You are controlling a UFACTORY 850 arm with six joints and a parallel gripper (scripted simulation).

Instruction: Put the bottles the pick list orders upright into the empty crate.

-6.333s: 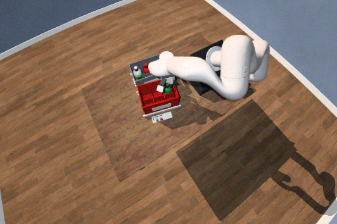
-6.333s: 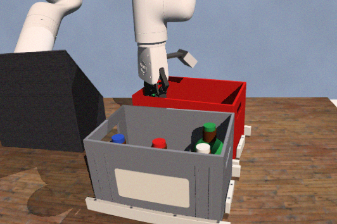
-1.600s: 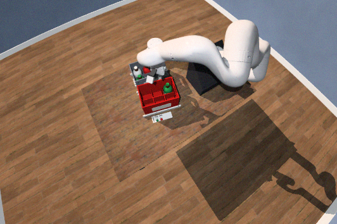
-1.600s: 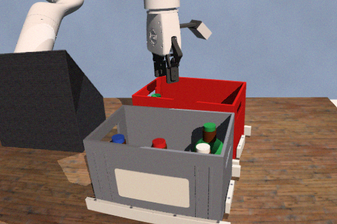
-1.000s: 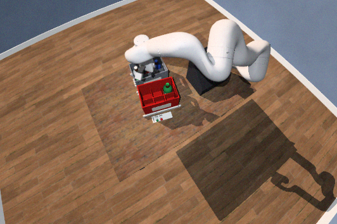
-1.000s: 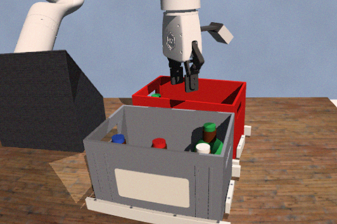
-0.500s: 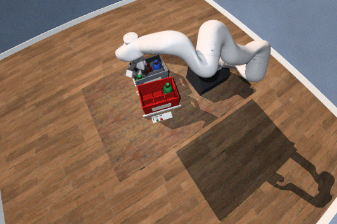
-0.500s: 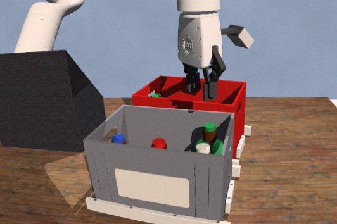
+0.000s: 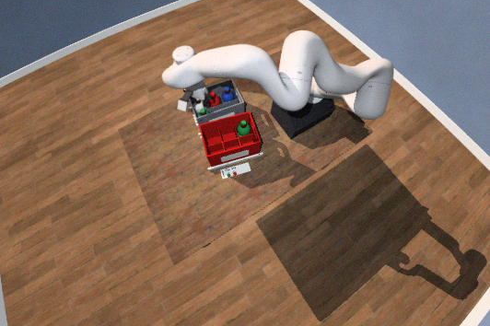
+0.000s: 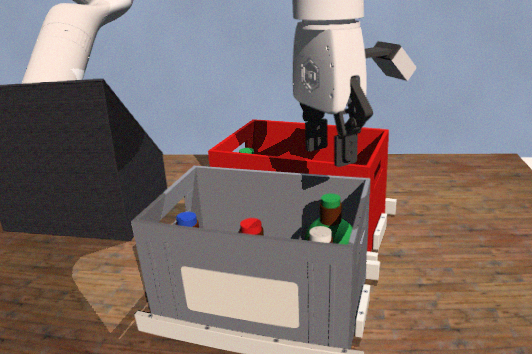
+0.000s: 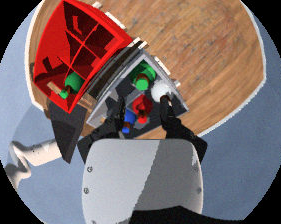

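Right now my hand is 150 mm above the green-capped bottle. Also, from my hand: grey crate (100 mm behind, 20 mm to the right, 160 mm below); red-capped bottle (110 mm behind, 60 mm to the right, 150 mm below); white-capped bottle (20 mm behind, 90 mm to the right, 150 mm below).
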